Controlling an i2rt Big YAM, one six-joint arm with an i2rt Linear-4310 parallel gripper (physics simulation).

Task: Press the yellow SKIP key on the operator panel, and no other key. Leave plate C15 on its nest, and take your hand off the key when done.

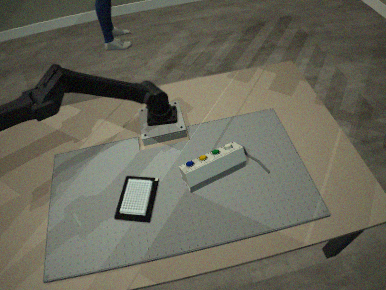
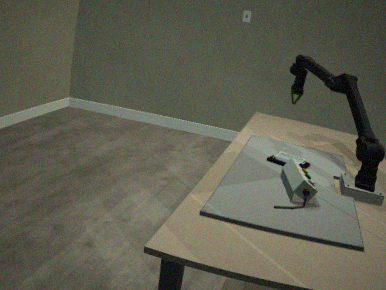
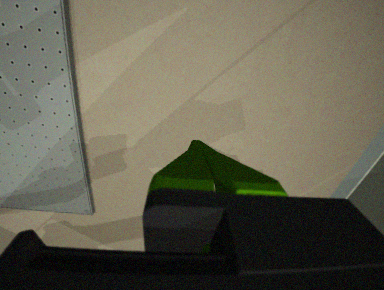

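Seen in the pictures: gripper, fingertip midpoint: (image 2: 293, 104) (image 3: 195, 147); arm's base, link origin: (image 1: 162, 117) (image 2: 364, 184).
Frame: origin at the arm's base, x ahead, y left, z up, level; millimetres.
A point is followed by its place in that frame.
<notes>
The operator panel (image 1: 216, 170) @(x 297, y 186, z 22 mm) (image 2: 293, 184) @(x 269, y 257, z 19 mm) is a long white box with a row of keys on top. The yellow SKIP key (image 1: 203, 158) @(x 258, y 146, z 44 mm) (image 2: 305, 171) @(x 247, y 155, z 40 mm) sits between the blue key (image 1: 190, 164) @(x 278, y 101, z 44 mm) and the green key (image 1: 215, 152) @(x 239, y 189, z 45 mm); a white key (image 1: 229, 146) @(x 219, y 241, z 44 mm) is at the cable end. Plate C15 (image 1: 136, 196) (image 2: 291, 157), white with a grid of wells, lies on its black nest (image 1: 135, 219) @(x 429, y -93, z -18 mm) (image 2: 272, 160) @(x 414, y -43, z -20 mm). My gripper (image 2: 296, 103) @(x 458, y -589, z 143 mm) (image 3: 195, 147) @(x 458, y -589, z 143 mm) is shut and empty, with green fingertips. It hangs high above the table, away from the panel and beyond the plate's side of the mat.
A grey perforated mat (image 1: 250, 200) @(x 396, y 287, z -29 mm) (image 2: 240, 220) @(x 361, y 516, z -28 mm) (image 3: 40, 150) @(x 283, y -346, z -29 mm) lies on the wooden table (image 1: 345, 185) @(x 375, y 630, z -41 mm) (image 2: 175, 237) @(x 474, y 687, z -42 mm) (image 3: 150, 75) @(x 478, y -522, z -42 mm). The arm's base (image 1: 165, 134) @(x 95, y 11, z -1 mm) (image 2: 360, 194) @(x 12, y 83, z -14 mm) stands at the mat's notch. A dark cable (image 1: 259, 163) @(x 257, y 346, z -24 mm) (image 2: 290, 207) @(x 249, y 349, z -23 mm) leaves the panel's end. A person's legs (image 1: 104, 22) show beyond the table.
</notes>
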